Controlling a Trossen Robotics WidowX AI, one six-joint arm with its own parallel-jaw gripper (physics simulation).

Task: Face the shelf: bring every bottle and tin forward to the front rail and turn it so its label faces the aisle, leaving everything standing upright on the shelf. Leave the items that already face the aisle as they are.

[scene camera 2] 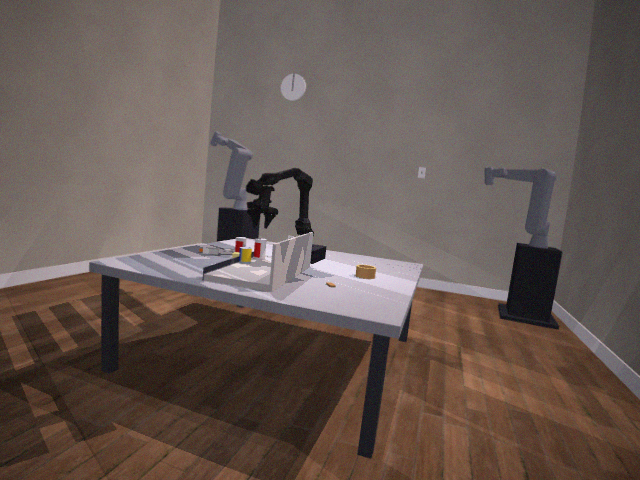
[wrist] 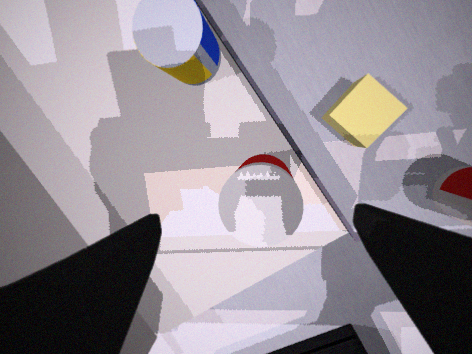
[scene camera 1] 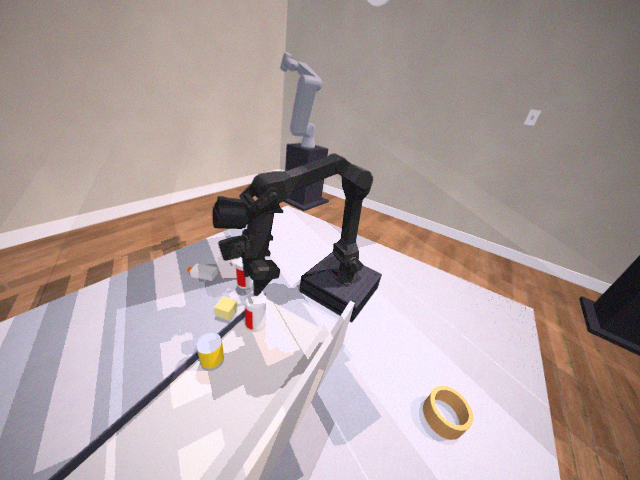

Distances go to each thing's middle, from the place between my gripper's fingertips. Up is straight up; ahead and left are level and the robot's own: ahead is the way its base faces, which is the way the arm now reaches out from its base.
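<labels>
The white shelf tray (scene camera 1: 217, 417) is 15 cm ahead of my hand, 13 cm to the left of it and 17 cm below it. Then there is the white shelf back panel (scene camera 1: 269, 449), 27 cm to the left of my hand, 13 cm ahead of it and 9 cm below it. I find the yellow tin (scene camera 1: 209, 347) 14 cm ahead of my hand, 12 cm below it and 2 cm to the left of it, whereas the yellow block (wrist: 366, 109) is 11 cm to the right of my hand, 16 cm below it and 1 cm ahead of it.
</labels>
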